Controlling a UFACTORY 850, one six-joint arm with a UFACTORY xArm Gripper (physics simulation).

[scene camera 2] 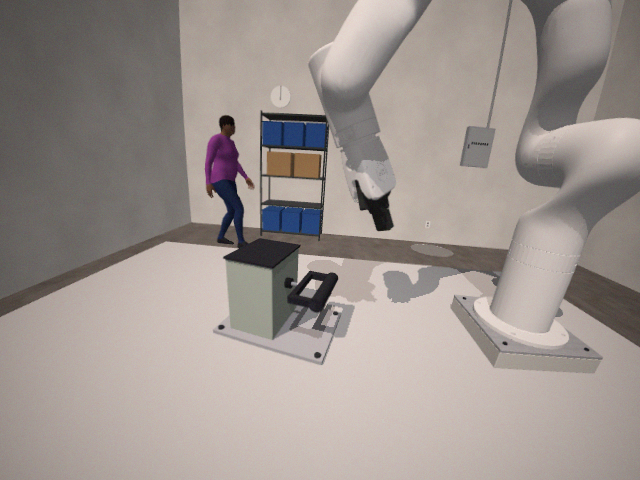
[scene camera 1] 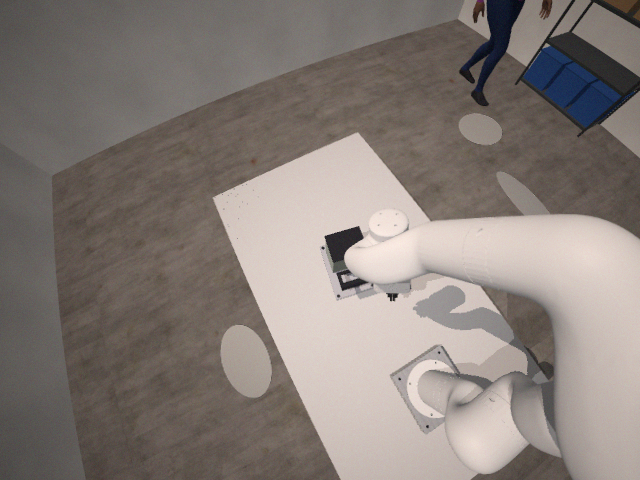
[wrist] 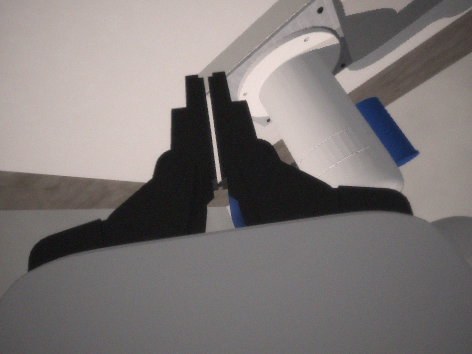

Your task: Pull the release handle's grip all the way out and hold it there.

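The release handle's black grip [scene camera 2: 324, 291] is a bar on a rectangular frame, joined by a short thin rod to the side of a pale green box [scene camera 2: 250, 297] with a black top. In scene camera 1 the box's black top [scene camera 1: 342, 241] shows beside the arm, which hides part of the handle. My gripper [scene camera 1: 392, 297] [scene camera 2: 384, 228] [wrist: 209, 102] is shut with nothing between its fingers. It hangs above and to the right of the grip in scene camera 2, clear of it. The handle does not show in the wrist view.
The box stands on a grey base plate [scene camera 1: 331, 281] [scene camera 2: 305, 350] on the white table [scene camera 1: 289, 310] [scene camera 2: 206, 403]. The arm's base plate [scene camera 1: 426, 424] [scene camera 2: 547, 356] [wrist: 280, 22] is bolted to the same table. A person [scene camera 1: 497, 41] [scene camera 2: 224, 170] and a shelf rack [scene camera 2: 261, 170] are beyond the table.
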